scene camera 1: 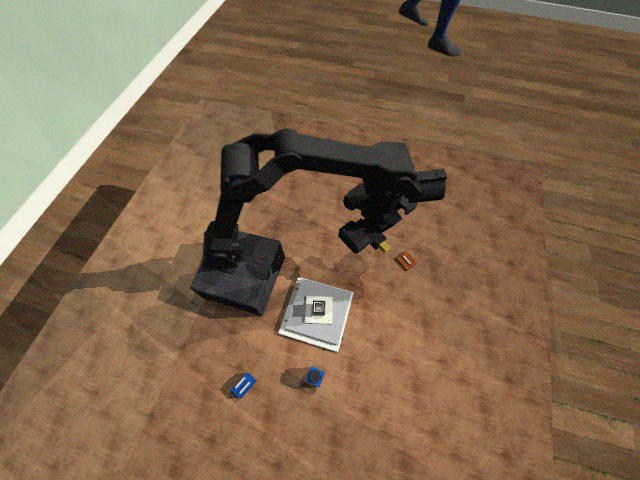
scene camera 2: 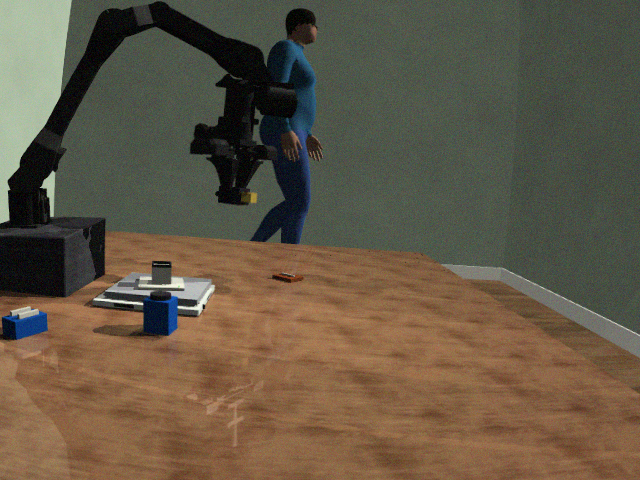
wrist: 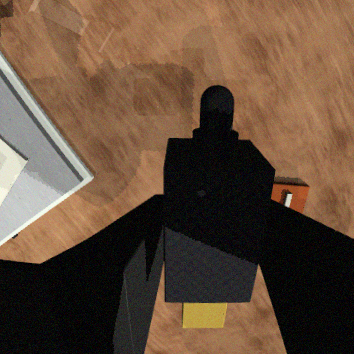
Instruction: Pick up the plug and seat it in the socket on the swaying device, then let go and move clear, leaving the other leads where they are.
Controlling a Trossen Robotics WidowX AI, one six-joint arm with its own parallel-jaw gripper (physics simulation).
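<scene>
The plug point(scene camera 1: 384, 246) point(scene camera 2: 249, 197) point(wrist: 211, 270) has a dark block body, a yellow end and a rounded dark tip at its other end in the wrist view. My gripper point(scene camera 1: 377, 238) point(scene camera 2: 234, 190) point(wrist: 209, 207) is shut on its body and holds it level, well above the table. The device point(scene camera 1: 329, 334) point(scene camera 2: 200, 290) point(wrist: 45, 150) is a grey plate on a white base, to the left of the gripper in the wrist view. On its cream pad stands the upright grey square socket point(scene camera 1: 313, 308) point(scene camera 2: 161, 274), open at the top. The socket does not show in the wrist view.
An orange lead with a white strip point(scene camera 1: 406, 260) point(scene camera 2: 287, 277) point(wrist: 299, 196) lies near the gripper. A blue block with two white bars point(scene camera 1: 243, 385) point(scene camera 2: 24, 326) and a blue block with a round black top point(scene camera 1: 314, 377) point(scene camera 2: 160, 316) stand in front of the device. A person stands beyond the table.
</scene>
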